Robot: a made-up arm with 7 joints.
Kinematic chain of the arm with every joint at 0, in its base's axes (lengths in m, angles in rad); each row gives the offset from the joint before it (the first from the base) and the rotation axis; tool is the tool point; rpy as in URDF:
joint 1: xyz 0 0 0.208 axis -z
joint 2: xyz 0 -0.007 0.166 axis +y
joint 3: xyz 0 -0.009 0.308 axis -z
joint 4: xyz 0 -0.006 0.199 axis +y
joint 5: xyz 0 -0.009 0.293 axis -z
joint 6: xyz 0 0 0.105 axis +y
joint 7: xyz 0 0 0.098 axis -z
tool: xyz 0 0 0 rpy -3.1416 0 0
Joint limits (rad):
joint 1: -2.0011..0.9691
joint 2: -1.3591..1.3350
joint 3: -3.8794..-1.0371
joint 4: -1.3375..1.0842
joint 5: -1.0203..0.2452
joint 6: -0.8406..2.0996
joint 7: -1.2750..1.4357
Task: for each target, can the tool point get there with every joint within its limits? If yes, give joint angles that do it. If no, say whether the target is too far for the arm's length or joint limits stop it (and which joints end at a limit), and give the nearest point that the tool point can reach.
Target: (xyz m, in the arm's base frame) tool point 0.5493 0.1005 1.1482
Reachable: yes | joints -0.7825 0.5811 -1.3752 -0.6368 -0.3953 -0.1030 0.2009
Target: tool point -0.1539 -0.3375 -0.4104
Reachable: no: joint limits stop it (at a limit: joint 2, joint 4) | nearest point -0.2897 -0.6354 0.0932 | short by 0.601 m
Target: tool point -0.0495 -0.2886 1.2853
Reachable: yes | joints -1.2565 -0.0129 -3.2561 0.5651 -0.4911 0.2016 0.3911
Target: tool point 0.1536 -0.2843 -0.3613
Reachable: no: joint limits stop it (at a limit: joint 1, joint 2, joint 4, joint 6) | nearest point 0.3387 -0.5406 0.0460 | short by 0.516 m
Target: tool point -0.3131 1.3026 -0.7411
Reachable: no: too far | nearest point -0.1809 0.7526 0.0833 | short by 1.000 m
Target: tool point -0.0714 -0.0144 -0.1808
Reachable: no: joint limits stop it (at a limit: joint 1, joint 2, joint 4, joint 6) | nearest point -0.3179 0.5539 0.0516 | short by 0.662 m
